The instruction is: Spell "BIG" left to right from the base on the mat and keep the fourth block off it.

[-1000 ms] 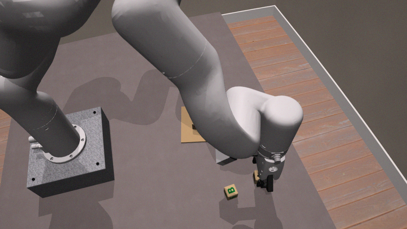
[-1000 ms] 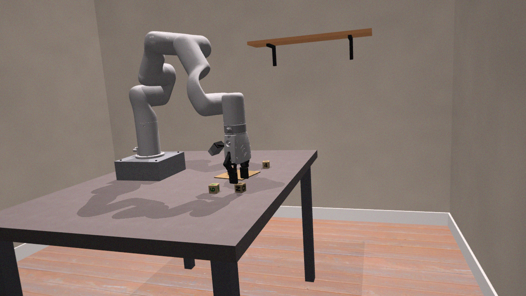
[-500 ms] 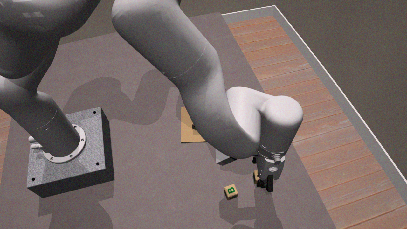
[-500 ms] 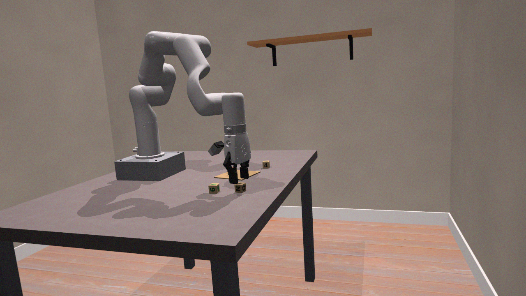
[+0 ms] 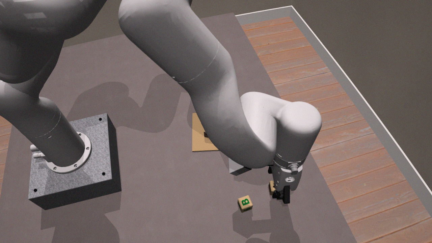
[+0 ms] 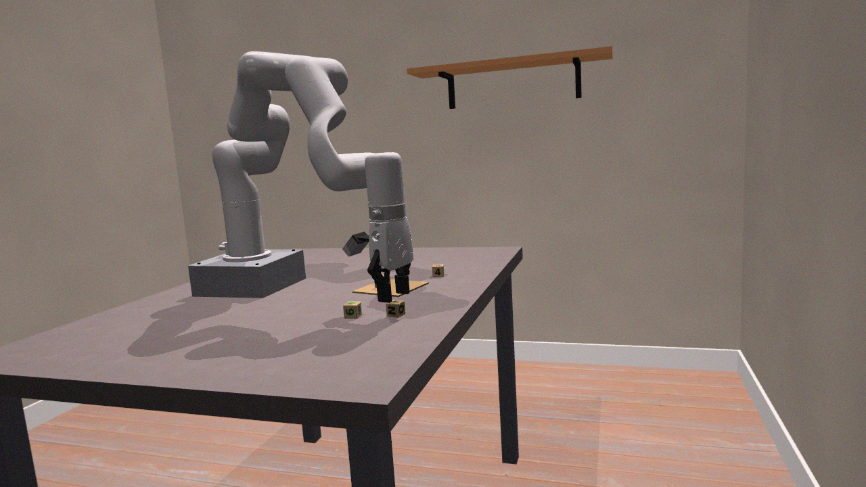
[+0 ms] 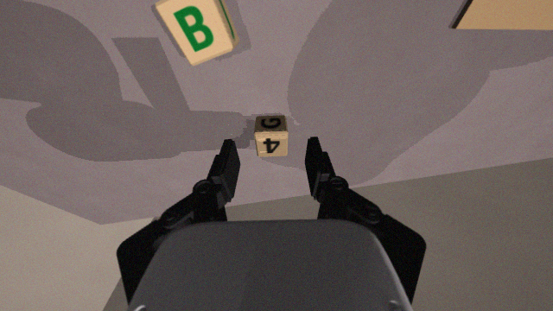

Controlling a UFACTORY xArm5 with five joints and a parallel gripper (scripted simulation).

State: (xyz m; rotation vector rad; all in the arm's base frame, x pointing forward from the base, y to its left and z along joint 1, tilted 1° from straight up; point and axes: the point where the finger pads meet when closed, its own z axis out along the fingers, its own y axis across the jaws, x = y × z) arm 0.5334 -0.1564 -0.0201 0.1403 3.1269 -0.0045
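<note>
The G block is 4 cm below my hand. Also, from my hand: tan mat 13 cm behind, 22 cm to the left, 5 cm below; then B block 9 cm behind, 3 cm to the right, 4 cm below.
</note>
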